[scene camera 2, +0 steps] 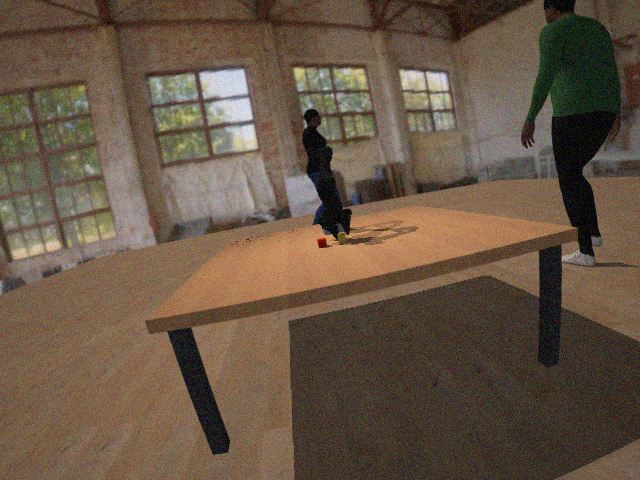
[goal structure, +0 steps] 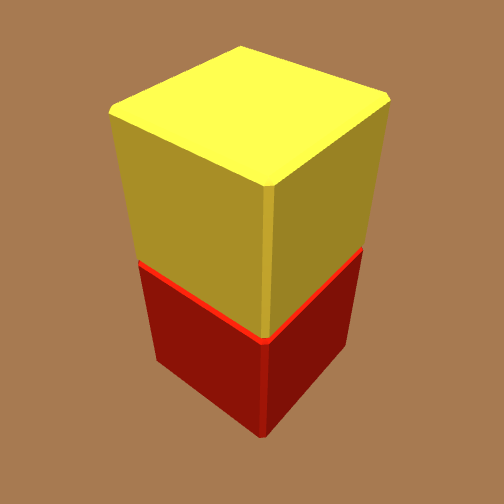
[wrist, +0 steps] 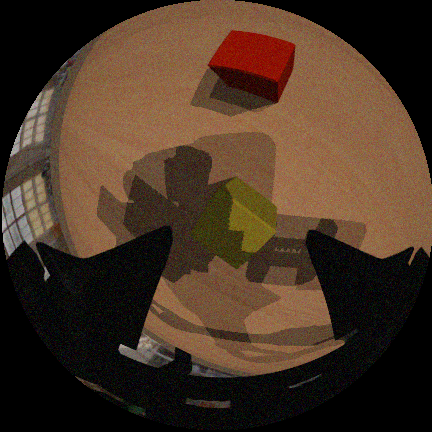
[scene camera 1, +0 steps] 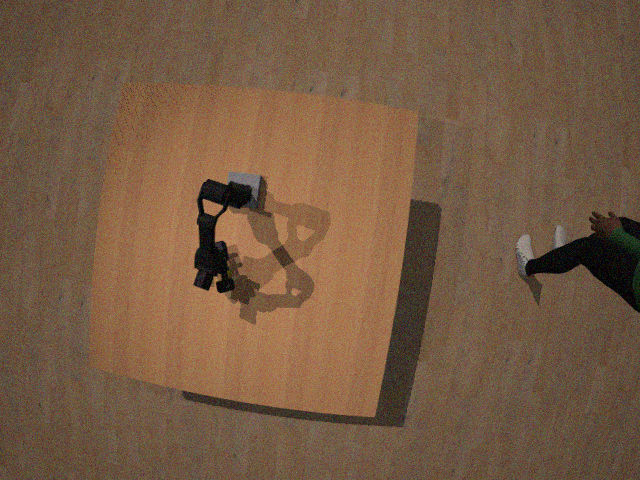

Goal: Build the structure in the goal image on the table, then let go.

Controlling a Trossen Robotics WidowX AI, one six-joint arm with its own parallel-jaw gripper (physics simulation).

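Places are measured from the arm's base along level axes (x ahead, y left, z up), in metres.
Pixels of known places: gripper, between the fingertips: (scene camera 2: pixel 343 237) (wrist: pixel 243 235) (scene camera 1: pixel 229 271); arm's base, origin of its link: (scene camera 1: pixel 241 194).
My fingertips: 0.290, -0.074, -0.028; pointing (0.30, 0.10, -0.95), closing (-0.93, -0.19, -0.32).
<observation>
For each thing: its top centre in the pictures, then the offset to it from my fingertips, as dx, dy, dz. Level surfaces: height alone.
- red block, centre of its top: (wrist: pixel 251 48) (scene camera 2: pixel 321 239) +0.018, -0.101, +0.018
- yellow block, centre of its top: (wrist: pixel 227 234) (scene camera 2: pixel 341 234) +0.007, -0.009, +0.018
- wooden table, height of its surface: dz -0.015
A red block (scene camera 2: pixel 322 242) (wrist: pixel 254 62) lies on the table, at the top of the wrist view. A yellow block (scene camera 2: pixel 341 237) (wrist: pixel 235 222) lies on the table near the middle of the wrist view, partly in the arm's shadow and turned at an angle. The two blocks are apart. My gripper (wrist: pixel 243 235) is open and empty. In the wrist view its two dark fingertips stand wide, one to the left and one to the right of the yellow block's lower part. In scene camera 1 the arm hides the blocks, apart from a faint yellow trace near the gripper.
The wooden table (scene camera 1: pixel 310 155) (scene camera 2: pixel 413 253) bears the arm's grey base (scene camera 1: pixel 245 178) and the arm's shadows. A person in a green top (scene camera 2: pixel 578 67) stands beyond the table's right side. A person in dark clothes (scene camera 2: pixel 313 144) stands behind the arm in scene camera 2.
</observation>
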